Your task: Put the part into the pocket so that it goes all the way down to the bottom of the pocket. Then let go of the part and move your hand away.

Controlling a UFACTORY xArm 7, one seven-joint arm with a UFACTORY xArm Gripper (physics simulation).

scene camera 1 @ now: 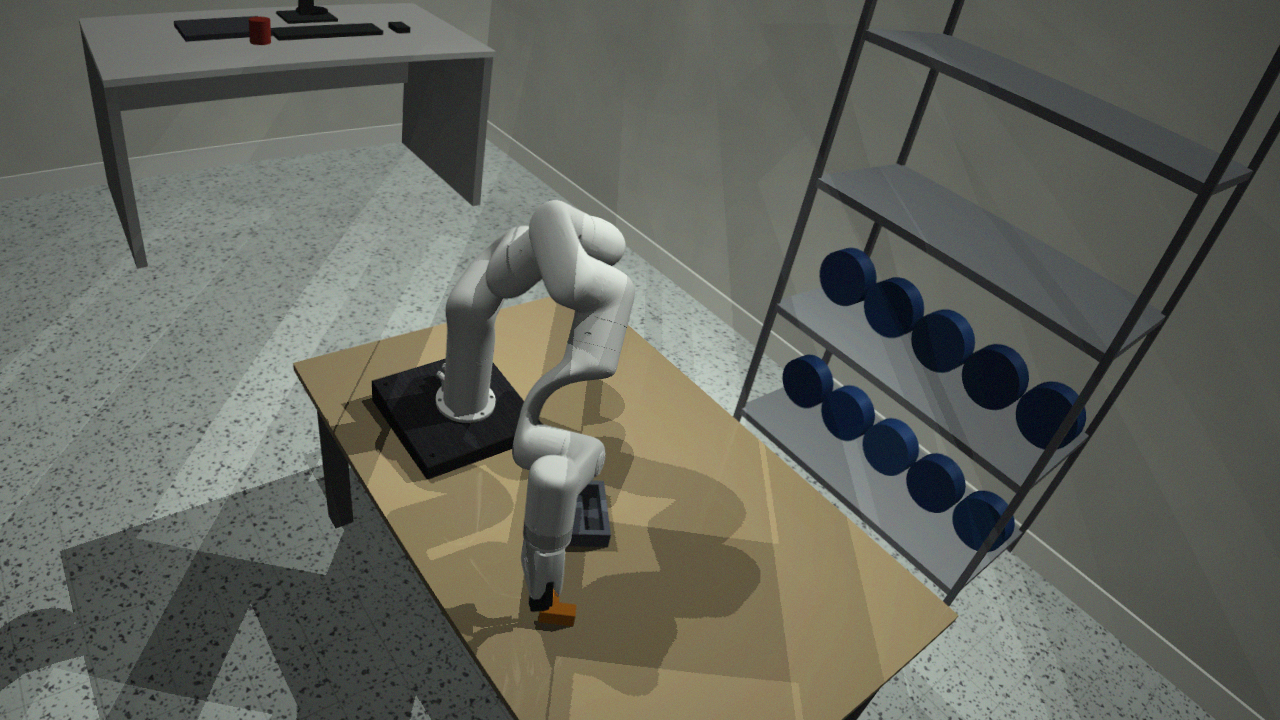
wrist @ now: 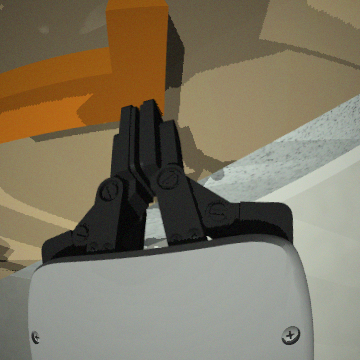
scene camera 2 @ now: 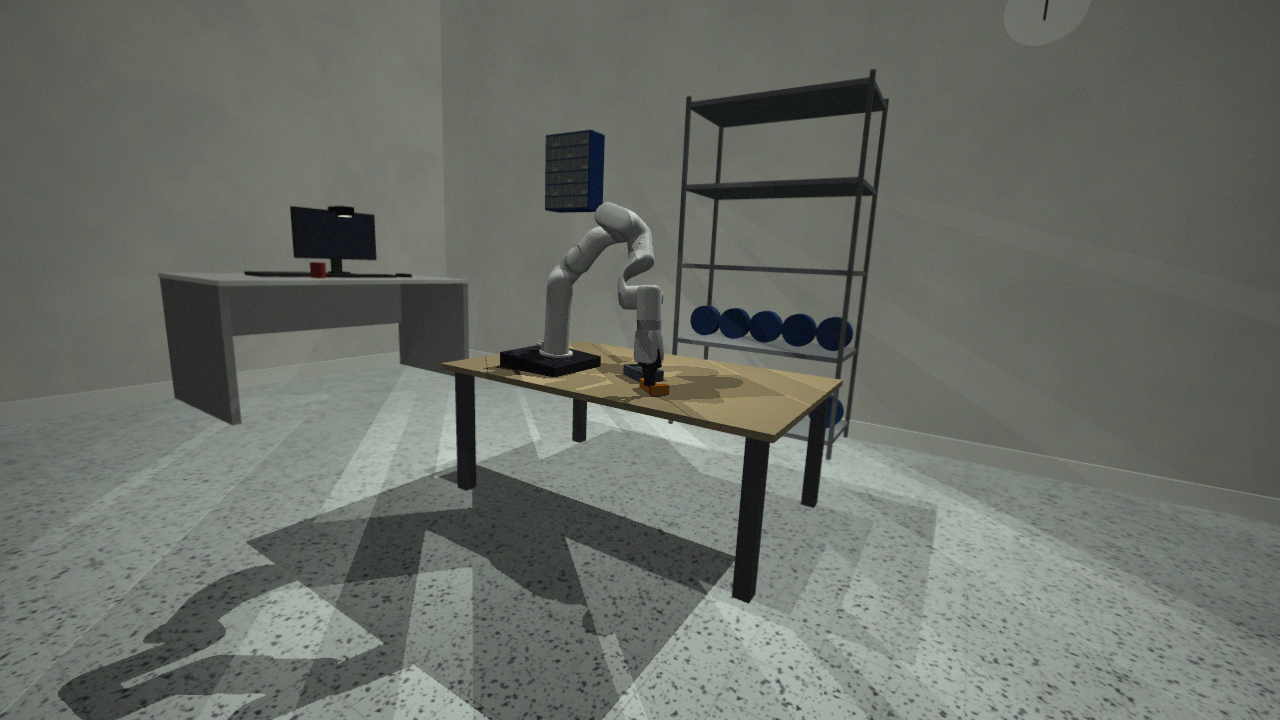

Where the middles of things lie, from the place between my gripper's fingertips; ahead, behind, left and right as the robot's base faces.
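The orange part (scene camera 1: pixel 560 613) is where I begin, with my gripper 10 mm past it, 40 mm to the right of it and 20 mm above it. As for the pocket block (scene camera 1: pixel 591 528), I find it 110 mm behind my hand, 220 mm to the left of it and 10 mm below it.
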